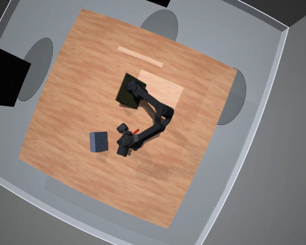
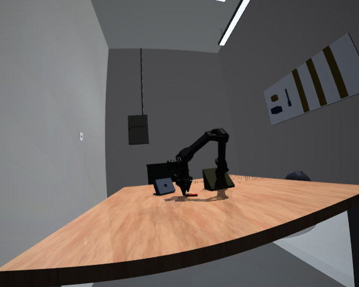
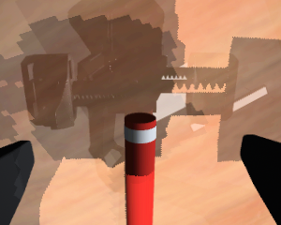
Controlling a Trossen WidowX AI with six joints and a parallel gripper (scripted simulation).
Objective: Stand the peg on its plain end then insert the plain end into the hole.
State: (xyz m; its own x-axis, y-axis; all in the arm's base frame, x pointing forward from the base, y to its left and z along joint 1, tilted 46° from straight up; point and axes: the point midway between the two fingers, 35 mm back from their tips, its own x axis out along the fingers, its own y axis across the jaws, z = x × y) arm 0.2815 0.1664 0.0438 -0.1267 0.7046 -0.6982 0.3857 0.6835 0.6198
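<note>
The red peg is 1 cm below my gripper tip and 1 cm behind it. Round my gripper tip: grey sloped panel: 17 cm to the right, 14 cm ahead, 3 cm above.
</note>
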